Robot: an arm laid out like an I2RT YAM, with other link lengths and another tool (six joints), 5 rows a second.
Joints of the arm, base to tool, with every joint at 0 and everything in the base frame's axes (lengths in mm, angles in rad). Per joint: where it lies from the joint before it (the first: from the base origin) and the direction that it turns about. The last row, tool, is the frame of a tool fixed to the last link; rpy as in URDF.
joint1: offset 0.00 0.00 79.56 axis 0 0 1
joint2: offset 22.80 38.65 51.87 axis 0 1 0
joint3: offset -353.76 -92.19 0.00 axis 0 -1 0
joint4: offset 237.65 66.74 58.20 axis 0 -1 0
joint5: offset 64.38 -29.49 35.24 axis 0 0 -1
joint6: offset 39.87 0.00 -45.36 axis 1 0 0
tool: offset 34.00 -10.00 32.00 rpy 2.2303 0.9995 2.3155
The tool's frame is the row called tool.
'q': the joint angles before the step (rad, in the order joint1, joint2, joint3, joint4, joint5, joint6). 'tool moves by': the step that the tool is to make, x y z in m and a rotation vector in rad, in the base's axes. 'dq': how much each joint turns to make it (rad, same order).
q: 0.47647, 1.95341, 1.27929, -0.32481, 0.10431, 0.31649
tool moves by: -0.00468, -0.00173, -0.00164, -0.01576, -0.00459, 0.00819
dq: 0.00209, -0.01050, -0.02500, 0.01286, 0.01025, -0.01392
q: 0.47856, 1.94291, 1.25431, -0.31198, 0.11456, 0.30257
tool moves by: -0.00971, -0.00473, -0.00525, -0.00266, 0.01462, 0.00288
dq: -0.00027, -0.01890, -0.04752, 0.01445, -0.00537, -0.00033
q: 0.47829, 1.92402, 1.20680, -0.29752, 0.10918, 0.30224
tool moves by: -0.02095, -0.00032, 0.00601, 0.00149, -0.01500, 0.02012
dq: 0.02276, -0.05951, -0.06899, 0.02351, 0.00626, -0.00084
